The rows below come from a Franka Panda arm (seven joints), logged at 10 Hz.
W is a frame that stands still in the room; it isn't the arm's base.
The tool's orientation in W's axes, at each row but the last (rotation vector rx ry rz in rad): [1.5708 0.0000 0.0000]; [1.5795 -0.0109 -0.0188]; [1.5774 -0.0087 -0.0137]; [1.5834 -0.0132 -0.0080]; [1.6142 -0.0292 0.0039]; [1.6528 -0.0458 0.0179]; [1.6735 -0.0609 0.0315]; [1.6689 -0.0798 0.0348]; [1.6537 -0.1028 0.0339]
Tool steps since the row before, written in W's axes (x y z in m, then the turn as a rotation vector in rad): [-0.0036 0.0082 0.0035 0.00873 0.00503 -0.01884]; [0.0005 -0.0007 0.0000 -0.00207 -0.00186 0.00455]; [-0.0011 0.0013 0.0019 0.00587 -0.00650 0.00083]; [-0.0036 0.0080 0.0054 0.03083 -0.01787 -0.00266]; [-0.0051 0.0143 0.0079 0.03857 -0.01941 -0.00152]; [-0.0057 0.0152 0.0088 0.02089 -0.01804 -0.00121]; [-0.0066 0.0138 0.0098 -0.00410 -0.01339 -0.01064]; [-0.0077 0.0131 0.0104 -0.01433 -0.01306 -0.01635]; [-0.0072 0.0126 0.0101 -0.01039 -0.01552 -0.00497]
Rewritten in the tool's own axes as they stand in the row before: [-0.0036 0.0035 -0.0082 0.00873 -0.01884 -0.00503]; [0.0005 0.0000 0.0007 -0.00206 0.00456 0.00186]; [-0.0011 0.0019 -0.0013 0.00596 0.00089 0.00641]; [-0.0037 0.0053 -0.0080 0.03106 -0.00254 0.01749]; [-0.0052 0.0074 -0.0146 0.03884 -0.00150 0.01886]; [-0.0056 0.0078 -0.0158 0.02117 -0.00058 0.01774]; [-0.0063 0.0087 -0.0146 -0.00441 -0.00895 0.01448]; [-0.0074 0.0096 -0.0139 -0.01502 -0.01390 0.01497]; [-0.0069 0.0096 -0.0131 -0.01003 -0.00275 0.01629]
